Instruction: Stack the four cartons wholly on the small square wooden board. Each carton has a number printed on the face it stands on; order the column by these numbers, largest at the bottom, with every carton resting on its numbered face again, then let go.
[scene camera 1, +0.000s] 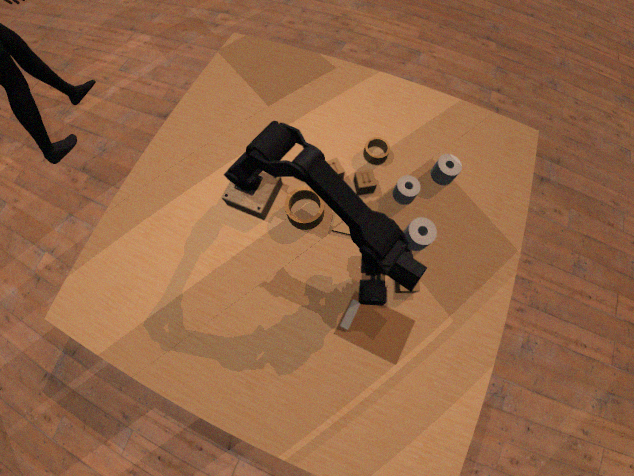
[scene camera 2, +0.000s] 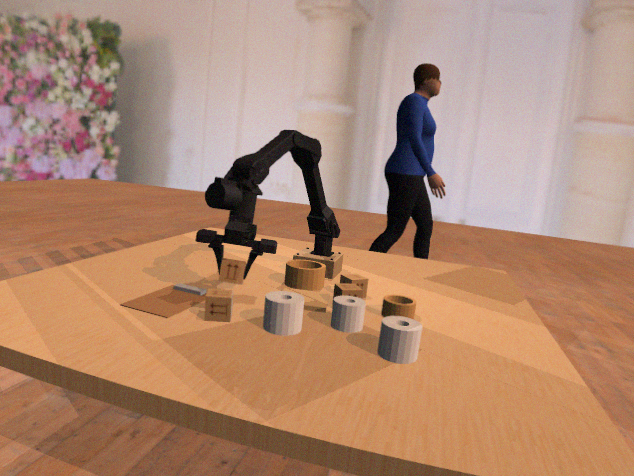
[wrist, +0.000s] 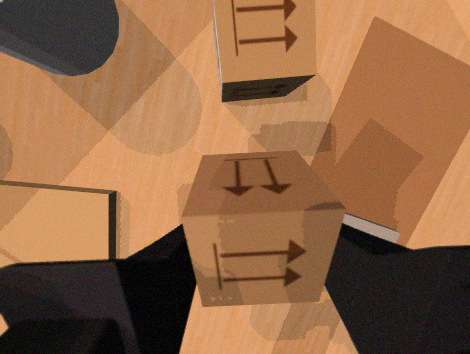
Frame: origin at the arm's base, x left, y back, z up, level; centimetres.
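Seen in the pictures: gripper, fingertip midpoint: (scene camera 1: 371, 273) (scene camera 2: 232, 277) (wrist: 252, 216); arm's base at its link origin: (scene camera 1: 248, 182) (scene camera 2: 322, 253).
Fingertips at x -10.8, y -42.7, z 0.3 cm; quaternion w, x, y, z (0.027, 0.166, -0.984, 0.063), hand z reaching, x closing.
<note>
Offsets run from my fingertips to a thing's middle. "*": to the spot under its first point.
My gripper (scene camera 2: 233, 276) (wrist: 252, 216) is shut on a carton {dx +0.3, dy -0.4, dz +1.5 cm} (scene camera 2: 233, 265) (wrist: 265, 265), held upright above the table; the arm hides it in scene camera 1. A second carton {dx +2.3, dy -10.4, dz -3.4 cm} (scene camera 1: 406, 287) (scene camera 2: 218, 307) (wrist: 270, 60) stands on the table beyond the held one in the wrist view. Two more cartons {dx +26.0, dy +11.3, dz -3.4 cm} (scene camera 1: 365, 183) {dx +25.5, dy +21.7, dz -3.4 cm} (scene camera 1: 335, 166) (scene camera 2: 346, 291) (scene camera 2: 361, 282) stand near the arm's base. Visible carton faces show arrows; the numbered faces are hidden. A pale, thick-edged wooden board {dx +15.4, dy +9.8, dz -5.5 cm} (scene camera 2: 314, 308) (wrist: 55, 220) lies left of the gripper in the wrist view, bearing no carton.
A flat brown square {* dx -13.0, dy -13.1, dz -5.8 cm} (scene camera 1: 394, 338) (scene camera 2: 153, 302) (wrist: 400, 75) has a grey bar (scene camera 1: 350, 315) (scene camera 2: 189, 289) (wrist: 372, 229) at its edge. A large ring {dx +10.9, dy +24.3, dz -3.1 cm} (scene camera 1: 305, 224) (scene camera 2: 305, 279), a smaller ring {dx +38.8, dy +11.8, dz -4.0 cm} (scene camera 1: 375, 159) (scene camera 2: 398, 308) and three white rolls {dx +16.5, dy -9.1, dz -2.6 cm} (scene camera 1: 430, 238) {dx +28.7, dy -1.3, dz -3.0 cm} (scene camera 1: 407, 196) {dx +40.8, dy -10.9, dz -2.8 cm} (scene camera 1: 443, 176) stand around the board and cartons.
</note>
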